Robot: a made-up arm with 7 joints. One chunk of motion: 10 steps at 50 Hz.
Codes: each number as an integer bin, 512 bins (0 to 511) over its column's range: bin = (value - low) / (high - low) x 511, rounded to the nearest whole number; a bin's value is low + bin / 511 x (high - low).
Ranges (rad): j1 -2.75..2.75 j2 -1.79..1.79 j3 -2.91..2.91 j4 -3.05..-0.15 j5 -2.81..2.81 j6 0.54..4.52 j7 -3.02..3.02
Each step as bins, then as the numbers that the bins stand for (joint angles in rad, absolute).
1 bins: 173 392 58 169 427 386 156
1 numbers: -0.8880 0.9563 -2.2494 -2.0909 1.8862 3.5464 -1.1761
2 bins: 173 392 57 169 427 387 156
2 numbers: -0.8880 0.9563 -2.2608 -2.0909 1.8862 3.5542 -1.1761
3 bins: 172 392 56 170 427 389 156
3 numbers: -0.8987 0.9563 -2.2722 -2.0852 1.8862 3.5698 -1.1761
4 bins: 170 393 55 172 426 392 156
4 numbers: -0.9203 0.9633 -2.2836 -2.0739 1.8752 3.5932 -1.1761
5 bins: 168 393 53 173 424 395 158
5 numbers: -0.9418 0.9633 -2.3064 -2.0682 1.8532 3.6165 -1.1524
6 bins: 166 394 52 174 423 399 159
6 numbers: -0.9633 0.9703 -2.3177 -2.0625 1.8422 3.6477 -1.1406
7 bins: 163 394 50 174 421 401 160
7 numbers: -0.9956 0.9703 -2.3405 -2.0625 1.8202 3.6632 -1.1288
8 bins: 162 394 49 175 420 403 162
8 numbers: -1.0064 0.9703 -2.3519 -2.0568 1.8092 3.6788 -1.1052
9 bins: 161 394 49 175 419 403 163
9 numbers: -1.0171 0.9703 -2.3519 -2.0568 1.7982 3.6788 -1.0933
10 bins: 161 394 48 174 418 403 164
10 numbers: -1.0171 0.9703 -2.3633 -2.0625 1.7872 3.6788 -1.0815
